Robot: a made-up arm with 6 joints. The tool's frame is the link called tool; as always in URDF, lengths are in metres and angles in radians. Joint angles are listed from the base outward.
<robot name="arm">
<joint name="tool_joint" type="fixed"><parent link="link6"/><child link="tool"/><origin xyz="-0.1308 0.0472 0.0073" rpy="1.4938 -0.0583 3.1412"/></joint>
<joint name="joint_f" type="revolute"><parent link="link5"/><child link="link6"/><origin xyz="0.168 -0.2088 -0.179" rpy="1.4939 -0.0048 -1.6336"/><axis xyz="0 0 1"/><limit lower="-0.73" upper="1.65"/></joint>
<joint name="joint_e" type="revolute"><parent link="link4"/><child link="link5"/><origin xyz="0.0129 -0.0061 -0.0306" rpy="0 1.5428 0"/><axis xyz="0 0 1"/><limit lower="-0.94" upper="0.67"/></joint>
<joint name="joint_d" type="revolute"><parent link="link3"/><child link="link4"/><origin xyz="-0.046 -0.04 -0.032" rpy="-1.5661 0.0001 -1.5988"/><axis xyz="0 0 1"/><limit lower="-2.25" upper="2.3"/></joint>
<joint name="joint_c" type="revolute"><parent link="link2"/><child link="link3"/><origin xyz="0.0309 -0.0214 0.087" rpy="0.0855 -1.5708 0"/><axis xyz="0 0 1"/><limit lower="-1.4" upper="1.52"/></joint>
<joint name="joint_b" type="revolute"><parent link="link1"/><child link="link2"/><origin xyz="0.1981 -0.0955 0.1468" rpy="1.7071 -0.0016 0.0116"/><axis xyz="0 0 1"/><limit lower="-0.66" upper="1.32"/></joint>
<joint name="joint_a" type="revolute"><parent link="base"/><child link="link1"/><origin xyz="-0.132 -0.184 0.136" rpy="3.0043 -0.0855 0.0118"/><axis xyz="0 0 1"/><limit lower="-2" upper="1.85"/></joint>
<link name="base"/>
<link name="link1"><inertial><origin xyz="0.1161 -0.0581 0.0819"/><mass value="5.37"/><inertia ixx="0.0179" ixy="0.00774" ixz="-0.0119" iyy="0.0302" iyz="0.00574" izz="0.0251"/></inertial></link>
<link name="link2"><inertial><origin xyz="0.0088 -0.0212 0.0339"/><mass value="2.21"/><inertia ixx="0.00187" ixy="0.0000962" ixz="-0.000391" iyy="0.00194" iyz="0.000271" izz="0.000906"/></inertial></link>
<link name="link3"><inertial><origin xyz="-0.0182 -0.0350 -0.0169"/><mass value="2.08"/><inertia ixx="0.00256" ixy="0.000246" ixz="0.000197" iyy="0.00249" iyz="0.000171" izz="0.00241"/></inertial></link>
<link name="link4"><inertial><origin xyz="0.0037 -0.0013 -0.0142"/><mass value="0.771"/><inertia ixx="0.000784" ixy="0" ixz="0" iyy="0.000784" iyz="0" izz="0.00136"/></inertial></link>
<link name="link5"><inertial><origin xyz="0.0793 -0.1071 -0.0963"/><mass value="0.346"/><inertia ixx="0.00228" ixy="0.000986" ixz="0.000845" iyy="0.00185" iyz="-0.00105" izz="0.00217"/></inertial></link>
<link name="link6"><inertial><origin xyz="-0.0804 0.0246 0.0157"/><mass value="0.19"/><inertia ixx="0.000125" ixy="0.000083" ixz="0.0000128" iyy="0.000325" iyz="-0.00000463" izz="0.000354"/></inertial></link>
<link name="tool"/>
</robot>
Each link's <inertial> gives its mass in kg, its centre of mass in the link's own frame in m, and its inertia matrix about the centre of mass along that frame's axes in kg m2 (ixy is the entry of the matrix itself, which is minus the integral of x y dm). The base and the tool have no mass. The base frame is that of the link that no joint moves.
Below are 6 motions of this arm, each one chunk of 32 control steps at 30 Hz.
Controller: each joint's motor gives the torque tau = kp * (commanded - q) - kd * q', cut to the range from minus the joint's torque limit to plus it. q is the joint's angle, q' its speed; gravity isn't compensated. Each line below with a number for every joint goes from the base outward.
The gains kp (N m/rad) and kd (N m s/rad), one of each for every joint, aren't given. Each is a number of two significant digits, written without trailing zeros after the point. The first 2 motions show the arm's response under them.
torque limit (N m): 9.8 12 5 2 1.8 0.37
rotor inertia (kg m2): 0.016 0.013 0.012 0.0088 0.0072 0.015
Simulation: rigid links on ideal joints. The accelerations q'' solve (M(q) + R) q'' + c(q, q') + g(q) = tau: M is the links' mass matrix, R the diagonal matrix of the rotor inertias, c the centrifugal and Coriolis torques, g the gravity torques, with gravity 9.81 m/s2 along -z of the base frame. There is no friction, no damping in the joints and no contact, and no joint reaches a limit. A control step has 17 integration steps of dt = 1/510 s. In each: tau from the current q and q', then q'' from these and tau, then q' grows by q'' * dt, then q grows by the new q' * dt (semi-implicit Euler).
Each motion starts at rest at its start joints. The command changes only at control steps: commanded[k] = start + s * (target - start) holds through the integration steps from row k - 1 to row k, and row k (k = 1, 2, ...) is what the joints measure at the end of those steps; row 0 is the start. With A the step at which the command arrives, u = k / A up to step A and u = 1 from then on. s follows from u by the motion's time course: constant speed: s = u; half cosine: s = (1 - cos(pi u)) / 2; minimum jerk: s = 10 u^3 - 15 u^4 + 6 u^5; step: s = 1 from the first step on.
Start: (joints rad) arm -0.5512 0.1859 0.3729 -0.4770 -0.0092 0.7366
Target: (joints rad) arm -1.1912 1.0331 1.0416 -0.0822 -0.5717 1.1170
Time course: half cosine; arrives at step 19
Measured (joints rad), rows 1 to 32:
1: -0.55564 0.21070 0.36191 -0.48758 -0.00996 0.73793
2: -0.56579 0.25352 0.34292 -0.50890 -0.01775 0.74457
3: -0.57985 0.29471 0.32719 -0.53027 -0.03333 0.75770
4: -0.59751 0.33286 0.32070 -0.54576 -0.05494 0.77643
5: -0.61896 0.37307 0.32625 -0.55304 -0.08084 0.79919
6: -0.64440 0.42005 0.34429 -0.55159 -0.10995 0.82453
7: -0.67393 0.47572 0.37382 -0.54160 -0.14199 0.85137
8: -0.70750 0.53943 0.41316 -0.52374 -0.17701 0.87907
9: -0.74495 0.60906 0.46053 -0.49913 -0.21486 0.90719
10: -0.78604 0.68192 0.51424 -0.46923 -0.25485 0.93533
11: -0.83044 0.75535 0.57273 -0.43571 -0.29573 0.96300
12: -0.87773 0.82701 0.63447 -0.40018 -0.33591 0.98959
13: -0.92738 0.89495 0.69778 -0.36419 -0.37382 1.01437
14: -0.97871 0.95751 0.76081 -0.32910 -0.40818 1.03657
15: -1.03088 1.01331 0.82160 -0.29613 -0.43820 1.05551
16: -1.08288 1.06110 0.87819 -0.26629 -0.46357 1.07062
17: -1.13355 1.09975 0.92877 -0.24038 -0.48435 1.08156
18: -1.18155 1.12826 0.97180 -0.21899 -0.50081 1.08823
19: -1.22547 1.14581 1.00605 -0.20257 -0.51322 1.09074
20: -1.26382 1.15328 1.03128 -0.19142 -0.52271 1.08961
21: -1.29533 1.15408 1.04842 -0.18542 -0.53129 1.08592
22: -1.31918 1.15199 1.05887 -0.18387 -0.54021 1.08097
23: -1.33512 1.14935 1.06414 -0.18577 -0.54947 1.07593
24: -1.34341 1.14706 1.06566 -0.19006 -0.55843 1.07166
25: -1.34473 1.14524 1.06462 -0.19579 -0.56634 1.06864
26: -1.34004 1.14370 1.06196 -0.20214 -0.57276 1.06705
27: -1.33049 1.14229 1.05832 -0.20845 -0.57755 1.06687
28: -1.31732 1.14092 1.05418 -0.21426 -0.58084 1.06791
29: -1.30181 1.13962 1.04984 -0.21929 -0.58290 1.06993
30: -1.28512 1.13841 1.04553 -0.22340 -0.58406 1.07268
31: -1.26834 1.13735 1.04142 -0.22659 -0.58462 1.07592
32: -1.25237 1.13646 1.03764 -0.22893 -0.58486 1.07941
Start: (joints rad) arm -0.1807 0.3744 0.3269 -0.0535 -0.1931 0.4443
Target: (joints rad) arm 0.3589 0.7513 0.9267 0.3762 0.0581 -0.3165
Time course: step
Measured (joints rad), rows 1 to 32:
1: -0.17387 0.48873 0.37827 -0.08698 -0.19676 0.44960
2: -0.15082 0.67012 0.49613 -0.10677 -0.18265 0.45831
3: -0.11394 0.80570 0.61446 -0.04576 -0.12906 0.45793
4: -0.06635 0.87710 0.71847 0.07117 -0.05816 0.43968
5: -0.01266 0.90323 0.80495 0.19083 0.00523 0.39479
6: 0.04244 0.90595 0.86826 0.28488 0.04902 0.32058
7: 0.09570 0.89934 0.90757 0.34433 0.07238 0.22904
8: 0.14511 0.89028 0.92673 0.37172 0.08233 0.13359
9: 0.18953 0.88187 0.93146 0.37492 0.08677 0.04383
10: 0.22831 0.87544 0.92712 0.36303 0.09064 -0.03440
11: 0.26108 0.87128 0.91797 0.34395 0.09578 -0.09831
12: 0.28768 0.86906 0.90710 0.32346 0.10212 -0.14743
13: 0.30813 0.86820 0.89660 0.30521 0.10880 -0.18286
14: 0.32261 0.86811 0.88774 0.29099 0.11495 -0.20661
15: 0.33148 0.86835 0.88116 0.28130 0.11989 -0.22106
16: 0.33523 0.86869 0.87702 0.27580 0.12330 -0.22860
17: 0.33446 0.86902 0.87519 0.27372 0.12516 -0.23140
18: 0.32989 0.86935 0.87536 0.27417 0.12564 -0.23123
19: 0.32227 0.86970 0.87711 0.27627 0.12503 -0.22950
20: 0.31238 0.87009 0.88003 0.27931 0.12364 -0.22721
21: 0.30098 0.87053 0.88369 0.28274 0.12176 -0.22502
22: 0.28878 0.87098 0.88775 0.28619 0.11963 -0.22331
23: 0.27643 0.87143 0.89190 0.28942 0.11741 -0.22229
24: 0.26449 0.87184 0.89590 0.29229 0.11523 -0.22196
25: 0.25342 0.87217 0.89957 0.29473 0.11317 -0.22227
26: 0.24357 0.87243 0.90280 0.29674 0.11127 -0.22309
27: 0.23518 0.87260 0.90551 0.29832 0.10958 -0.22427
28: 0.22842 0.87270 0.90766 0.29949 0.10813 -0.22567
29: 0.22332 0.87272 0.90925 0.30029 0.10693 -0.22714
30: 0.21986 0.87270 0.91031 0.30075 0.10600 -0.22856
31: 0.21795 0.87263 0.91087 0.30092 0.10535 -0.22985
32: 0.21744 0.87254 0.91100 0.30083 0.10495 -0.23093
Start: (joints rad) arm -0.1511 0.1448 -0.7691 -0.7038 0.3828 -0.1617
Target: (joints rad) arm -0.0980 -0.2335 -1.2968 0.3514 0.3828 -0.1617
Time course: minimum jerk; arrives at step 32
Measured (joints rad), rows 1 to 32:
1: -0.15425 0.16305 -0.78328 -0.71341 0.39780 -0.16058
2: -0.16226 0.18913 -0.80871 -0.72461 0.41263 -0.15730
3: -0.17400 0.20633 -0.83470 -0.72711 0.41598 -0.15274
4: -0.18844 0.21301 -0.85766 -0.72138 0.41121 -0.14764
5: -0.20446 0.21198 -0.87694 -0.71032 0.40373 -0.14242
6: -0.22083 0.20606 -0.89314 -0.69564 0.39728 -0.13733
7: -0.23642 0.19698 -0.90740 -0.67752 0.39352 -0.13257
8: -0.25028 0.18557 -0.92096 -0.65530 0.39261 -0.12830
9: -0.26172 0.17218 -0.93496 -0.62822 0.39395 -0.12464
10: -0.27031 0.15693 -0.95028 -0.59575 0.39674 -0.12163
11: -0.27589 0.13996 -0.96751 -0.55773 0.40024 -0.11929
12: -0.27853 0.12143 -0.98692 -0.51434 0.40390 -0.11761
13: -0.27847 0.10152 -1.00856 -0.46602 0.40742 -0.11653
14: -0.27606 0.08046 -1.03225 -0.41342 0.41064 -0.11600
15: -0.27176 0.05850 -1.05767 -0.35733 0.41356 -0.11596
16: -0.26603 0.03594 -1.08441 -0.29862 0.41620 -0.11636
17: -0.25936 0.01308 -1.11201 -0.23821 0.41862 -0.11715
18: -0.25216 -0.00974 -1.14000 -0.17705 0.42089 -0.11828
19: -0.24484 -0.03219 -1.16790 -0.11607 0.42302 -0.11973
20: -0.23770 -0.05390 -1.19526 -0.05619 0.42501 -0.12147
21: -0.23100 -0.07454 -1.22168 0.00170 0.42681 -0.12347
22: -0.22491 -0.09381 -1.24678 0.05677 0.42838 -0.12573
23: -0.21956 -0.11142 -1.27020 0.10822 0.42967 -0.12820
24: -0.21500 -0.12715 -1.29167 0.15536 0.43067 -0.13087
25: -0.21126 -0.14082 -1.31095 0.19759 0.43136 -0.13368
26: -0.20832 -0.15234 -1.32785 0.23444 0.43176 -0.13658
27: -0.20611 -0.16166 -1.34226 0.26561 0.43192 -0.13954
28: -0.20459 -0.16882 -1.35415 0.29098 0.43187 -0.14248
29: -0.20365 -0.17394 -1.36359 0.31064 0.43168 -0.14535
30: -0.20321 -0.17724 -1.37073 0.32496 0.43138 -0.14811
31: -0.20318 -0.17904 -1.37583 0.33456 0.43101 -0.15071
32: -0.20347 -0.17975 -1.37929 0.34035 0.43060 -0.15313

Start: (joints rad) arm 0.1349 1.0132 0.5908 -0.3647 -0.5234 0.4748
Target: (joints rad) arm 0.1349 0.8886 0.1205 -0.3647 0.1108 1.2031
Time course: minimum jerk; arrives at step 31
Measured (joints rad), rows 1 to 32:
1: 0.13208 1.04111 0.58453 -0.38350 -0.52580 0.47595
2: 0.12426 1.08352 0.57387 -0.41928 -0.52825 0.48069
3: 0.11212 1.11107 0.56406 -0.45537 -0.52860 0.48938
4: 0.09686 1.11981 0.55614 -0.48529 -0.52755 0.50126
5: 0.07993 1.11683 0.54951 -0.50783 -0.52536 0.51531
6: 0.06263 1.10990 0.54306 -0.52349 -0.52129 0.53069
7: 0.04597 1.10342 0.53570 -0.53301 -0.51434 0.54688
8: 0.03066 1.09855 0.52663 -0.53719 -0.50378 0.56368
9: 0.01721 1.09471 0.51529 -0.53705 -0.48923 0.58112
10: 0.00593 1.09089 0.50138 -0.53382 -0.47061 0.59943
11: -0.00298 1.08638 0.48476 -0.52884 -0.44798 0.61890
12: -0.00946 1.08089 0.46544 -0.52332 -0.42153 0.63990
13: -0.01355 1.07442 0.44352 -0.51821 -0.39150 0.66277
14: -0.01540 1.06715 0.41923 -0.51406 -0.35826 0.68778
15: -0.01524 1.05929 0.39287 -0.51114 -0.32223 0.71514
16: -0.01337 1.05103 0.36483 -0.50941 -0.28395 0.74488
17: -0.01011 1.04258 0.33557 -0.50869 -0.24404 0.77689
18: -0.00581 1.03411 0.30559 -0.50870 -0.20319 0.81093
19: -0.00081 1.02577 0.27541 -0.50914 -0.16211 0.84660
20: 0.00454 1.01773 0.24556 -0.50977 -0.12153 0.88340
21: 0.00996 1.01012 0.21657 -0.51037 -0.08217 0.92074
22: 0.01517 1.00309 0.18893 -0.51081 -0.04467 0.95800
23: 0.01997 0.99673 0.16309 -0.51100 -0.00962 0.99452
24: 0.02418 0.99113 0.13946 -0.51092 0.02247 1.02967
25: 0.02769 0.98636 0.11835 -0.51057 0.05122 1.06287
26: 0.03044 0.98244 0.10001 -0.50998 0.07635 1.09360
27: 0.03242 0.97937 0.08459 -0.50919 0.09771 1.12141
28: 0.03365 0.97713 0.07212 -0.50823 0.11528 1.14599
29: 0.03418 0.97564 0.06251 -0.50712 0.12919 1.16713
30: 0.03410 0.97479 0.05554 -0.50588 0.13975 1.18476
31: 0.03350 0.97444 0.05085 -0.50449 0.14742 1.19897
32: 0.03249 0.97440 0.04792 -0.50294 0.15283 1.21001

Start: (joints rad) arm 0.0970 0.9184 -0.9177 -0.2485 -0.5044 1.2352
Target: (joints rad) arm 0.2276 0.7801 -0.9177 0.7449 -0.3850 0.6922
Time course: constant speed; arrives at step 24
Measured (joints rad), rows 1 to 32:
1: 0.09448 0.93080 -0.92412 -0.26058 -0.48969 1.23233
2: 0.08699 0.94196 -0.93646 -0.27687 -0.46749 1.22540
3: 0.07568 0.94179 -0.94859 -0.28518 -0.44764 1.21555
4: 0.06236 0.93454 -0.95796 -0.28292 -0.42992 1.20325
5: 0.04870 0.92541 -0.96436 -0.26961 -0.41294 1.18868
6: 0.03597 0.91719 -0.96849 -0.24532 -0.39638 1.17205
7: 0.02506 0.91064 -0.97112 -0.21086 -0.38074 1.15368
8: 0.01652 0.90552 -0.97290 -0.16789 -0.36673 1.13396
9: 0.01066 0.90125 -0.97424 -0.11869 -0.35484 1.11322
10: 0.00761 0.89730 -0.97540 -0.06574 -0.34516 1.09173
11: 0.00731 0.89326 -0.97650 -0.01130 -0.33745 1.06963
12: 0.00960 0.88889 -0.97764 0.04285 -0.33122 1.04702
13: 0.01418 0.88407 -0.97885 0.09557 -0.32589 1.02390
14: 0.02070 0.87878 -0.98018 0.14629 -0.32093 1.00032
15: 0.02875 0.87310 -0.98163 0.19494 -0.31592 0.97629
16: 0.03790 0.86715 -0.98324 0.24177 -0.31060 0.95188
17: 0.04774 0.86104 -0.98500 0.28724 -0.30485 0.92717
18: 0.05789 0.85489 -0.98692 0.33188 -0.29870 0.90226
19: 0.06802 0.84881 -0.98897 0.37617 -0.29221 0.87725
20: 0.07787 0.84285 -0.99112 0.42051 -0.28553 0.85222
21: 0.08724 0.83704 -0.99337 0.46516 -0.27878 0.82726
22: 0.09599 0.83141 -0.99567 0.51029 -0.27208 0.80241
23: 0.10407 0.82593 -0.99802 0.55594 -0.26552 0.77772
24: 0.11146 0.82058 -1.00040 0.60208 -0.25917 0.75318
25: 0.11802 0.81754 -1.00118 0.64348 -0.25303 0.72922
26: 0.12357 0.81700 -1.00087 0.67583 -0.24851 0.70658
27: 0.12799 0.81772 -1.00055 0.69833 -0.24621 0.68596
28: 0.13125 0.81867 -1.00073 0.71182 -0.24560 0.66793
29: 0.13338 0.81933 -1.00153 0.71798 -0.24578 0.65279
30: 0.13445 0.81950 -1.00285 0.71879 -0.24597 0.64061
31: 0.13462 0.81925 -1.00454 0.71615 -0.24571 0.63127
32: 0.13404 0.81874 -1.00638 0.71169 -0.24487 0.62449

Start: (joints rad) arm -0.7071 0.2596 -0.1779 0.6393 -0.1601 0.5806
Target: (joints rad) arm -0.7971 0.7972 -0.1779 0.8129 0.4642 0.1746
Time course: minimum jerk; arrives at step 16
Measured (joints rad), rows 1 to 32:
1: -0.71077 0.28170 -0.19429 0.62530 -0.15219 0.58033
2: -0.71902 0.31484 -0.22246 0.59895 -0.13352 0.58069
3: -0.72993 0.34054 -0.24898 0.57165 -0.10823 0.58194
4: -0.74260 0.36168 -0.27013 0.54726 -0.07692 0.58337
5: -0.75641 0.38731 -0.28592 0.52830 -0.03798 0.58352
6: -0.77082 0.42397 -0.29720 0.51791 0.00992 0.58063
7: -0.78530 0.47346 -0.30449 0.51900 0.06651 0.57307
8: -0.79940 0.53364 -0.30788 0.53291 0.12990 0.55964
9: -0.81284 0.60010 -0.30737 0.55867 0.19708 0.53976
10: -0.82547 0.66755 -0.30323 0.59305 0.26469 0.51348
11: -0.83726 0.73079 -0.29623 0.63142 0.32951 0.48144
12: -0.84824 0.78543 -0.28754 0.66888 0.38889 0.44483
13: -0.85842 0.82838 -0.27852 0.70128 0.44088 0.40530
14: -0.86772 0.85815 -0.27041 0.72595 0.48433 0.36481
15: -0.87596 0.87509 -0.26405 0.74192 0.51897 0.32537
16: -0.88290 0.88155 -0.25975 0.74976 0.54558 0.28877
17: -0.88830 0.88167 -0.25736 0.75130 0.56607 0.25625
18: -0.89204 0.87950 -0.25656 0.74897 0.58229 0.22844
19: -0.89416 0.87739 -0.25696 0.74506 0.59531 0.20554
20: -0.89479 0.87610 -0.25809 0.74119 0.60558 0.18739
21: -0.89418 0.87555 -0.25950 0.73820 0.61333 0.17360
22: -0.89257 0.87544 -0.26081 0.73637 0.61883 0.16361
23: -0.89027 0.87550 -0.26182 0.73559 0.62238 0.15677
24: -0.88752 0.87561 -0.26246 0.73562 0.62439 0.15242
25: -0.88458 0.87570 -0.26274 0.73618 0.62525 0.14995
26: -0.88165 0.87579 -0.26276 0.73701 0.62533 0.14881
27: -0.87892 0.87587 -0.26263 0.73791 0.62493 0.14859
28: -0.87651 0.87595 -0.26241 0.73876 0.62430 0.14895
29: -0.87451 0.87601 -0.26219 0.73947 0.62362 0.14964
30: -0.87295 0.87607 -0.26201 0.74000 0.62300 0.15049
31: -0.87186 0.87611 -0.26187 0.74035 0.62250 0.15138
32: -0.87122 0.87614 -0.26179 0.74055 0.62214 0.15223

